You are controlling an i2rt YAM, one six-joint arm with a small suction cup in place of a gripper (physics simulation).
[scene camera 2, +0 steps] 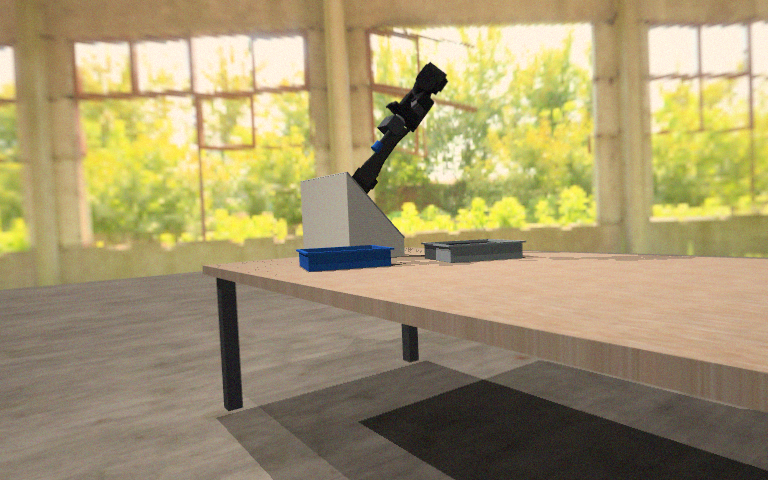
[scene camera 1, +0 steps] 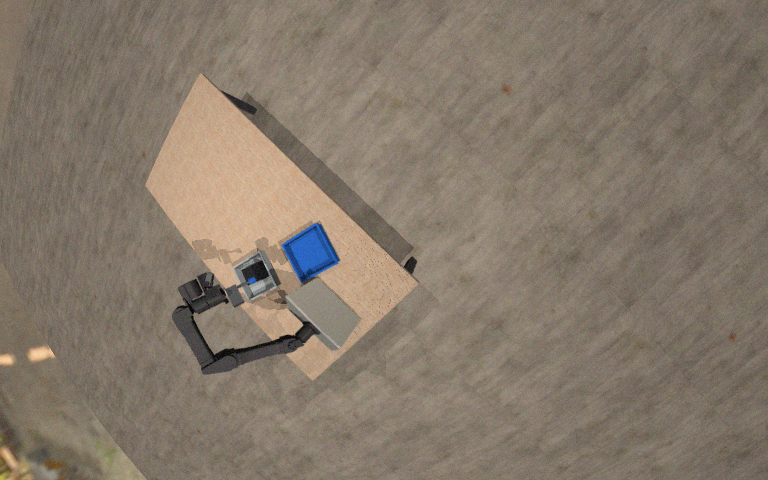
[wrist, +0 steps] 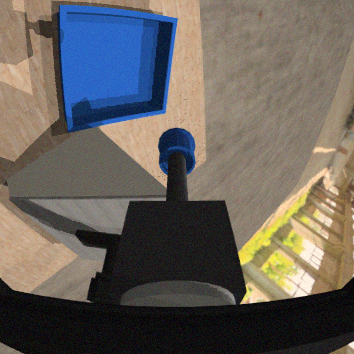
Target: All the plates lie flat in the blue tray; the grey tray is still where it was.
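Where they show: end effector, tool point: (scene camera 2: pixel 374 150) (scene camera 1: pixel 254 279) (wrist: pixel 176 144); arm's base, origin of the base link: (scene camera 2: pixel 346 202) (scene camera 1: pixel 311 326).
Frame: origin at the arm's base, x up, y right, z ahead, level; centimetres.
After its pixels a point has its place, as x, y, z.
The grey tray (scene camera 1: pixel 270 270) {-17.0, -11.7, 37.7} (scene camera 2: pixel 487 251) {-17.2, -19.9, 51.8} stands on the table. A dark, square, plate-like thing (scene camera 1: pixel 256 269) {-15.1, -17.6, 43.5} shows inside it in the first scene view; how many plates lie there cannot be told. The blue tray (scene camera 1: pixel 310 251) {-19.5, 14.5, 29.9} (scene camera 2: pixel 345 259) {-17.1, 19.0, 38.7} (wrist: pixel 107 62) {-19.4, 14.1, 29.7} stands beside the grey tray, and no plate shows on its floor. My gripper, a blue suction cup (scene camera 1: pixel 252 280) (scene camera 2: pixel 376 146) (wrist: pixel 176 145), is open, with nothing on it. It is high above the table and overlaps the grey tray as seen from above. The grey tray does not show in the wrist view.
A big grey block with a sloping side (scene camera 1: pixel 327 311) {-3.9, 9.9, 0.7} (scene camera 2: pixel 325 212) {-3.3, 9.6, 3.2} (wrist: pixel 82 167) {-7.6, -0.1, 16.5} stands on the table (scene camera 1: pixel 226 164) {-19.7, 5.0, 104.1} (scene camera 2: pixel 566 294) {-19.7, 12.5, 105.6} close to the blue tray. The dark arm (scene camera 1: pixel 195 339) {37.1, -16.9, 24.9} (scene camera 2: pixel 385 155) {16.3, -12.6, 8.0} bends out past the table's edge beside the block.
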